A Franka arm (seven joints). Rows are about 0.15 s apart.
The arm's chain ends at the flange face. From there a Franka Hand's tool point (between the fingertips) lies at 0.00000 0.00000 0.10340 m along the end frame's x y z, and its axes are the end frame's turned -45 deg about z.
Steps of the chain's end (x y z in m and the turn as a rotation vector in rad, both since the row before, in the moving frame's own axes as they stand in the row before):
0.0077 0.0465 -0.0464 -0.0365 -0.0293 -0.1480
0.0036 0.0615 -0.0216 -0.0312 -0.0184 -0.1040
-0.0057 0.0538 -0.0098 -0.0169 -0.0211 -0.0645
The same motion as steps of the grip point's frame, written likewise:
-0.0322 0.0392 -0.0465 -0.0051 -0.0465 -0.1480
-0.0445 0.0472 -0.0217 -0.0091 -0.0351 -0.1040
-0.0449 0.0338 -0.0098 0.0030 -0.0269 -0.0645

